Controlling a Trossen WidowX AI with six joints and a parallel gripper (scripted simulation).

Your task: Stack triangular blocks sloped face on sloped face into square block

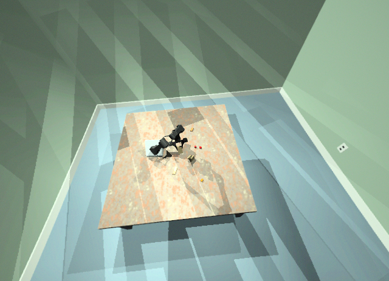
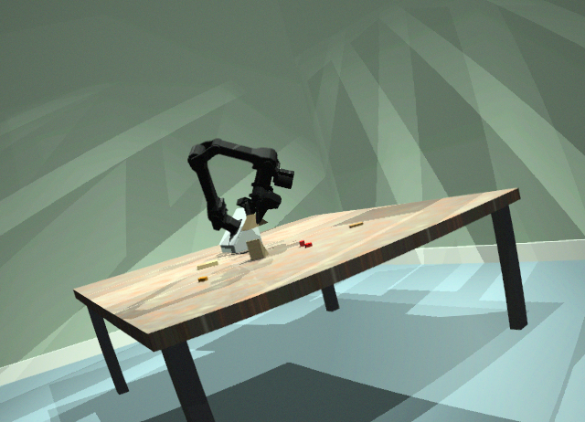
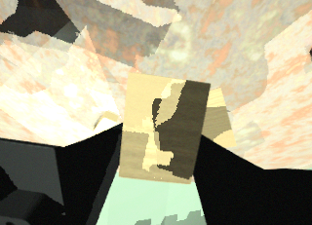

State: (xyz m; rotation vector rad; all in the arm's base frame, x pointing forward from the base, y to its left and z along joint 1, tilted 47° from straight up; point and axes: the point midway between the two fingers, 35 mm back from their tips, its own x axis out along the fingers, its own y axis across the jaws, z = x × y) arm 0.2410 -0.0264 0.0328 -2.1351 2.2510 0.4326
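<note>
Now: the pale wooden triangular block 110 mm ahead of my gripper tip, 80 mm below it and 70 mm to the right of it. From my gripper tip the other things lie so: flat tan stick: 180 mm to the right, 90 mm below, 70 mm behind; small orange cube: 310 mm to the right, 170 mm ahead, 100 mm below.
</note>
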